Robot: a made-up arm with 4 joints. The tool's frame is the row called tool. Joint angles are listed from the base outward.
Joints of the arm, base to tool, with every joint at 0 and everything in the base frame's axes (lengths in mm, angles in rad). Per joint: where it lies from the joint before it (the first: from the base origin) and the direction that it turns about. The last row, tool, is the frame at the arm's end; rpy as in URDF.
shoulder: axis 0 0 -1 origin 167 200 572
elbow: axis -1 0 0 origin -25 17 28
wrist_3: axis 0.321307 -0.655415 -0.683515 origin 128 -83 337
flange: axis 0 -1 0 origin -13 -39 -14
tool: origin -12 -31 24 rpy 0.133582 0.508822 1.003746
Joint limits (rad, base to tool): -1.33..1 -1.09..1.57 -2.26..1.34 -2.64..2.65
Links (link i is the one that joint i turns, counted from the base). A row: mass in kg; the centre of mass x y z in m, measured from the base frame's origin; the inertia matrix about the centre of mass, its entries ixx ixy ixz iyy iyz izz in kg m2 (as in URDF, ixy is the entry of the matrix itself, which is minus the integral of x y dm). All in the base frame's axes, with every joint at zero. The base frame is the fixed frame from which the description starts. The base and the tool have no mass.
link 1: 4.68; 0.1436 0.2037 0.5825; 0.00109 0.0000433 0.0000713 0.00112 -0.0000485 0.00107
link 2: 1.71; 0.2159 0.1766 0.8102; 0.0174 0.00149 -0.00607 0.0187 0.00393 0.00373
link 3: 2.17; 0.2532 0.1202 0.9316; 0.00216 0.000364 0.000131 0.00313 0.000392 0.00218
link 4: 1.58; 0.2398 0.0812 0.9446; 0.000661 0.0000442 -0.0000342 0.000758 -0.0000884 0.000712
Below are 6 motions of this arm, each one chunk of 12 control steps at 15 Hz.
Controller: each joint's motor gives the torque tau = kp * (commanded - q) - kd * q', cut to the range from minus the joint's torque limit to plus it. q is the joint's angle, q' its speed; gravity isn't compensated. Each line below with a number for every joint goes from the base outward.
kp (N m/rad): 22 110 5.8 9
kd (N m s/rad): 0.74 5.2 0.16 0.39
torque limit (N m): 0.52 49 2.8 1.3
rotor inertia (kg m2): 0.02 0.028 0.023 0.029
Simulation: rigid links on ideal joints. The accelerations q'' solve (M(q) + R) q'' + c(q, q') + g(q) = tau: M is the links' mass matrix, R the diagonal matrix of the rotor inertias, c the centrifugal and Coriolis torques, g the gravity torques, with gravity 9.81 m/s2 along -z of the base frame. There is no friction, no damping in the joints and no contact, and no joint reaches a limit. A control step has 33 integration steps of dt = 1/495 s. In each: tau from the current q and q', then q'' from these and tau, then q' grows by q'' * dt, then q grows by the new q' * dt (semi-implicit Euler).
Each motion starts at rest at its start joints. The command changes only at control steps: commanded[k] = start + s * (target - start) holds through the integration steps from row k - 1 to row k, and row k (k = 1, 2, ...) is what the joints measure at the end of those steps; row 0 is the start. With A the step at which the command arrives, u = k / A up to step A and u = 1 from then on. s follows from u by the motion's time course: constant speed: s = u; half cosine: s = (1 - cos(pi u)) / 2; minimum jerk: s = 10 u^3 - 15 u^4 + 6 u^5; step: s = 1 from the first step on.
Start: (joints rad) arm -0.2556 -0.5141 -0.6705 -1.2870
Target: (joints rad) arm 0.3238 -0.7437 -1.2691 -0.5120
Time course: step
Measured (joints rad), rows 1 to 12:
1: -0.2717 -0.6300 -0.8854 -1.1867
2: -0.2805 -0.8345 -1.2966 -0.9082
3: -0.2807 -0.9709 -1.4931 -0.5397
4: -0.2838 -0.9933 -1.3554 -0.3186
5: -0.2828 -0.9487 -1.1054 -0.2596
6: -0.2611 -0.8950 -0.9903 -0.3569
7: -0.2189 -0.8631 -1.0698 -0.5077
8: -0.1707 -0.8584 -1.2359 -0.5734
9: -0.1276 -0.8692 -1.3409 -0.5572
10: -0.0911 -0.8817 -1.3217 -0.5201
11: -0.0561 -0.8899 -1.2252 -0.4995
12: -0.0150 -0.8936 -1.1426 -0.4978

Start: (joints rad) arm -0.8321 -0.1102 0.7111 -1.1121
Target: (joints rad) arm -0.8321 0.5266 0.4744 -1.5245
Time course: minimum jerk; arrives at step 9
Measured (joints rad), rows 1 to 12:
1: -0.8474 -0.1303 0.7586 -1.1136
2: -0.8407 -0.1424 0.8247 -1.1361
3: -0.7836 -0.0976 0.8255 -1.1899
4: -0.6435 0.0217 0.7469 -1.2704
5: -0.3744 0.1973 0.6439 -1.3537
6: -0.1195 0.3643 0.5998 -1.4181
7: -0.0198 0.4840 0.6132 -1.4851
8: -0.0206 0.5609 0.6355 -1.5415
9: -0.0879 0.5933 0.6439 -1.5623
10: -0.2057 0.5908 0.6365 -1.5533
11: -0.3590 0.5755 0.6206 -1.5390
12: -0.5323 0.5652 0.6064 -1.5345

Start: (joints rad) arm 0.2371 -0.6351 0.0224 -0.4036
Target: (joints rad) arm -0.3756 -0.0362 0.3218 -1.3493
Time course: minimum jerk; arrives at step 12
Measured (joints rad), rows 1 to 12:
1: 0.2278 -0.6751 0.0549 -0.4017
2: 0.2159 -0.7397 0.1010 -0.4125
3: 0.2113 -0.7640 0.1176 -0.4594
4: 0.2139 -0.7212 0.1145 -0.5548
5: 0.2236 -0.6210 0.1259 -0.6929
6: 0.2385 -0.4908 0.1762 -0.8533
7: 0.2535 -0.3586 0.2639 -1.0121
8: 0.2568 -0.2447 0.3643 -1.1510
9: 0.2299 -0.1603 0.4446 -1.2594
10: 0.1540 -0.1095 0.4823 -1.3326
11: 0.0228 -0.0898 0.4755 -1.3702
12: -0.1519 -0.0926 0.4419 -1.3788

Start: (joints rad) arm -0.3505 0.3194 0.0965 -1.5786
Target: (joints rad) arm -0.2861 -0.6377 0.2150 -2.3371
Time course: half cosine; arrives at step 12
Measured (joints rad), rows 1 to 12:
1: -0.3582 0.3138 0.1358 -1.6007
2: -0.3924 0.2851 0.2139 -1.6454
3: -0.4782 0.2157 0.2785 -1.7006
4: -0.5947 0.1099 0.2997 -1.7698
5: -0.6912 -0.0190 0.2750 -1.8607
6: -0.7504 -0.1639 0.2287 -1.9690
7: -0.7777 -0.3178 0.1939 -2.0801
8: -0.7806 -0.4687 0.1881 -2.1806
9: -0.7647 -0.6024 0.2057 -2.2638
10: -0.7341 -0.7065 0.2274 -2.3271
11: -0.6916 -0.7735 0.2373 -2.3685
12: -0.6389 -0.8011 0.2322 -2.3853

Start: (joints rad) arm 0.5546 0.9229 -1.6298 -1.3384
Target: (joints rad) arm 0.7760 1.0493 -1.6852 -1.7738
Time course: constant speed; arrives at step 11
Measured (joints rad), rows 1 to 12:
1: 0.5710 0.9602 -1.6572 -1.3688
2: 0.5954 1.0271 -1.7415 -1.4217
3: 0.6115 1.0802 -1.8428 -1.4650
4: 0.6210 1.1055 -1.8997 -1.4960
5: 0.6299 1.1101 -1.8847 -1.5271
6: 0.6430 1.1077 -1.8228 -1.5653
7: 0.6623 1.1087 -1.7653 -1.6079
8: 0.6875 1.1170 -1.7489 -1.6495
9: 0.7175 1.1316 -1.7751 -1.6874
10: 0.7497 1.1489 -1.8183 -1.7225
11: 0.7815 1.1653 -1.8493 -1.7571
12: 0.8081 1.1744 -1.8564 -1.7737

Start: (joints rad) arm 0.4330 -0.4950 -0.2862 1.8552
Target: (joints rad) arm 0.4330 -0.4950 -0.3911 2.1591
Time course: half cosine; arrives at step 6
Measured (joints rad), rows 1 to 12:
1: 0.4226 -0.5330 -0.2505 1.8719
2: 0.4128 -0.5974 -0.2109 1.9266
3: 0.4174 -0.6388 -0.2314 2.0114
4: 0.4331 -0.6455 -0.3021 2.0989
5: 0.4502 -0.6316 -0.3689 2.1633
6: 0.4598 -0.6155 -0.3882 2.1907
7: 0.4592 -0.6072 -0.3593 2.1862
8: 0.4503 -0.6070 -0.3168 2.1725
9: 0.4385 -0.6105 -0.2966 2.1674
10: 0.4281 -0.6134 -0.3082 2.1710
11: 0.4211 -0.6144 -0.3350 2.1757
12: 0.4178 -0.6142 -0.3541 2.1770

